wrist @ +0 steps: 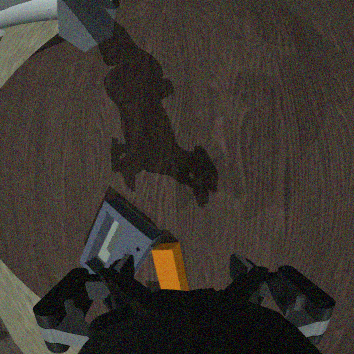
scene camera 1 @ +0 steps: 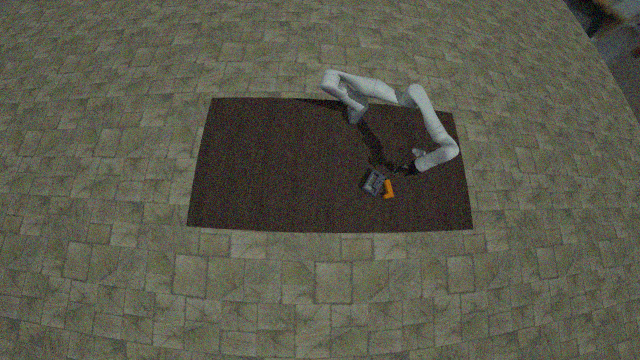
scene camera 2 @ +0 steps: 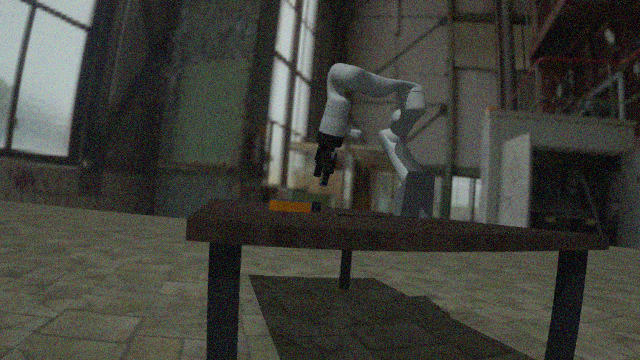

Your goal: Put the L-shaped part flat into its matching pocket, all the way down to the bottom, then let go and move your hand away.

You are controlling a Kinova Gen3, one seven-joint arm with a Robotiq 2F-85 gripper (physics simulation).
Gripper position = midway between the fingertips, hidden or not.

My gripper [scene camera 2: 319, 181] is open and holds nothing. Also in view: an orange L-shaped part [wrist: 167, 257].
My gripper shows as well in the wrist view [wrist: 182, 265].
